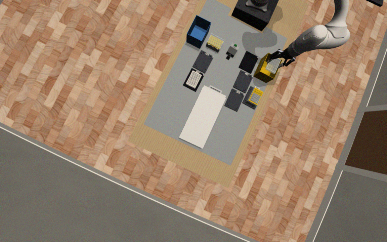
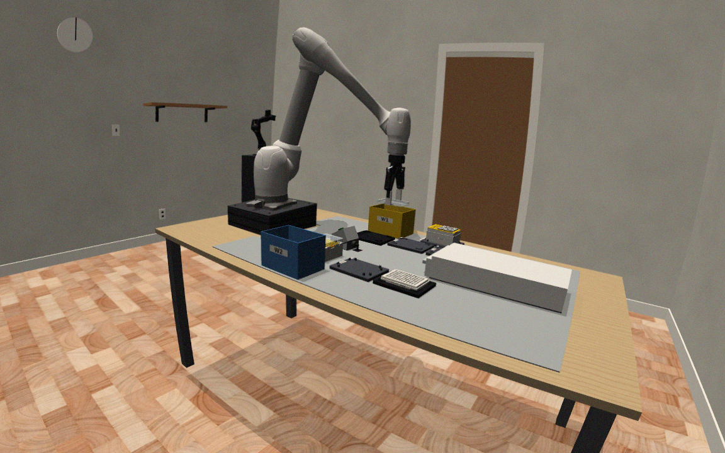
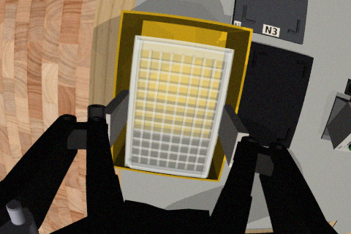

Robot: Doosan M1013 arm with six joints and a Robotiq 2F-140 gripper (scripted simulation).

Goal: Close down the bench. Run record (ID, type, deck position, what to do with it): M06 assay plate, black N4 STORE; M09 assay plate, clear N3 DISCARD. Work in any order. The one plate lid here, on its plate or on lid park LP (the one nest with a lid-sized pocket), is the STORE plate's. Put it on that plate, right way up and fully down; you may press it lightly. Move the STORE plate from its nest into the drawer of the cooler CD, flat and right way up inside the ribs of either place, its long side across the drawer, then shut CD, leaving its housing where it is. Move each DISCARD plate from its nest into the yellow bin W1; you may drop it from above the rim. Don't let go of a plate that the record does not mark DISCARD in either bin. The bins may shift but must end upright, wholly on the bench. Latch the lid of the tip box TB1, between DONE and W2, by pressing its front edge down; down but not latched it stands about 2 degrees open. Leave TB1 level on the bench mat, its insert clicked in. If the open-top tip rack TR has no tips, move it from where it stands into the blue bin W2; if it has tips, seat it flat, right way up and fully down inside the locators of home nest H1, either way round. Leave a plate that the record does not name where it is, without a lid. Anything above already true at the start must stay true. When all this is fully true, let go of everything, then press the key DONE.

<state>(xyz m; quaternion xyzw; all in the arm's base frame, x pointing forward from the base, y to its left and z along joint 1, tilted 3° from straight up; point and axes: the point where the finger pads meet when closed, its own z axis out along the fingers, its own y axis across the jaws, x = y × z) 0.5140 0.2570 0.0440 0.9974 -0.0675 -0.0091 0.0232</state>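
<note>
Right now my hand is 320 mm to the left of the done key box, 110 mm above it and 70 mm past it. Round my hand: black lid park: 160 mm below, 150 mm to the right, 20 mm behind; then nest N3: 160 mm below, 160 mm ahead, 150 mm to the right; then yellow bin W1: 130 mm below.
</note>
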